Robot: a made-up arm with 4 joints.
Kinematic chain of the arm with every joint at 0, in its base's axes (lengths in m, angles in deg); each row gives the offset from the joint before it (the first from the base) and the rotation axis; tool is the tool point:
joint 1: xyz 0 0 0.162 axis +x
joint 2: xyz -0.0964 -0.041 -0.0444 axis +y
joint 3: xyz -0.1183 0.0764 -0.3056 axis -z
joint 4: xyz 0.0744 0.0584 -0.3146 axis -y
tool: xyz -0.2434 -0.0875 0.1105
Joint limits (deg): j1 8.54..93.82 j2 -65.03..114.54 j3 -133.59..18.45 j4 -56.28..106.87
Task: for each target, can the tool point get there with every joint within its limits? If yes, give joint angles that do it. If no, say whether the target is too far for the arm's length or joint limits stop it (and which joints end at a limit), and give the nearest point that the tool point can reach.
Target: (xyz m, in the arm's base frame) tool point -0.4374 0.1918 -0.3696
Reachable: yes | joints 20.97 4.69 -5.53 8.48
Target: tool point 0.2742 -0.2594 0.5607
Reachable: no: joint limits stop it (at a limit: joint 1, joint 2, joint 4) | nearest point 0.1914 0.2661 0.2403 | short by 0.621 m
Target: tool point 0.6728 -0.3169 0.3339
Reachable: no: joint limits stop it (at a limit: joint 1, joint 2, joint 3) | nearest point 0.4705 -0.0432 -0.1166 | short by 0.565 m
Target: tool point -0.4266 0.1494 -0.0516
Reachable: yes | joints 36.46 38.42 -38.68 -42.34
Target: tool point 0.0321 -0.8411 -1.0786
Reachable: no: too far | nearest point -0.0086 -0.0263 -0.6175 | short by 0.937 m
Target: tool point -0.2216 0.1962 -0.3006
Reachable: yes | joints 30.46 -7.58 -42.91 -19.94
